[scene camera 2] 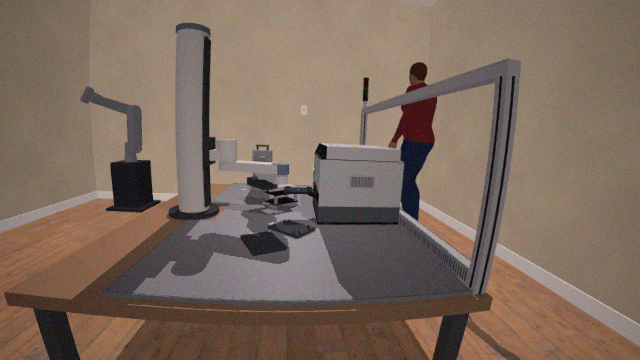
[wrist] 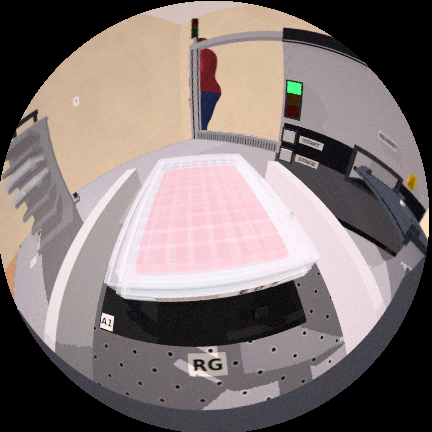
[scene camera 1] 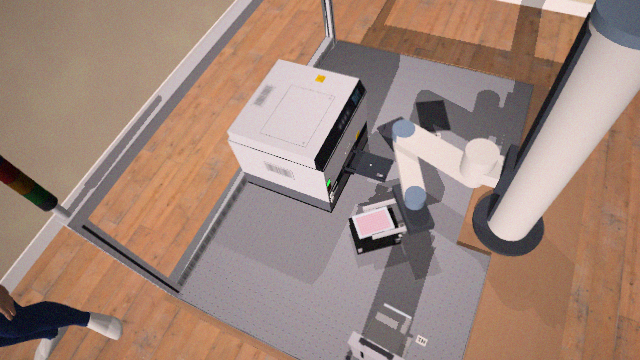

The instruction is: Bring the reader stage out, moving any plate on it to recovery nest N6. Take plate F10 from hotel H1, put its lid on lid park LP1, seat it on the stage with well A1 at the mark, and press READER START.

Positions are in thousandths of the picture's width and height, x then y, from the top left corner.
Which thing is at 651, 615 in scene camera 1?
The gripper.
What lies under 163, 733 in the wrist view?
The gripper.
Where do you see a reader stage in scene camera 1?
595, 465
